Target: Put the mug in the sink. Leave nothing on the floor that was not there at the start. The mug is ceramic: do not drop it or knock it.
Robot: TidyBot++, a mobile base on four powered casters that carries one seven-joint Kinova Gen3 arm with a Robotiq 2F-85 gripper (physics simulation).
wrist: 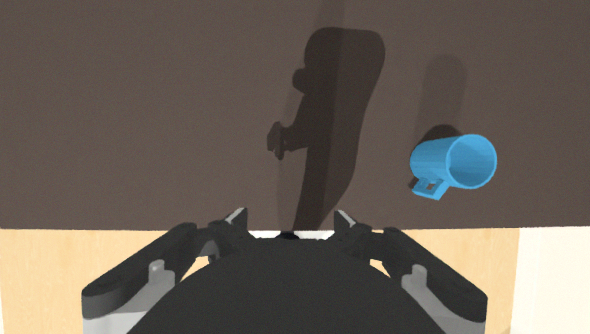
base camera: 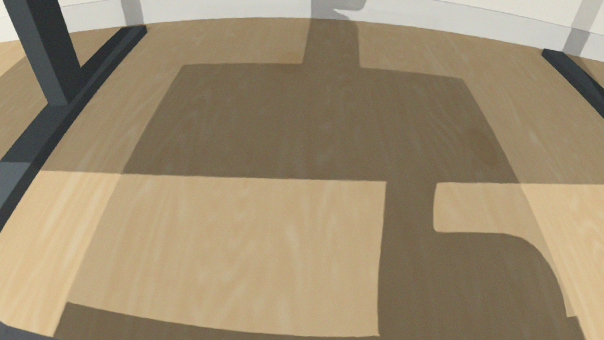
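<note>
The wrist view shows a blue mug (wrist: 469, 161), a dark table (wrist: 122, 122) and my gripper (wrist: 290, 218). The base camera view shows the dark table (base camera: 68, 88); in the base camera view the blue mug is out of frame.
</note>
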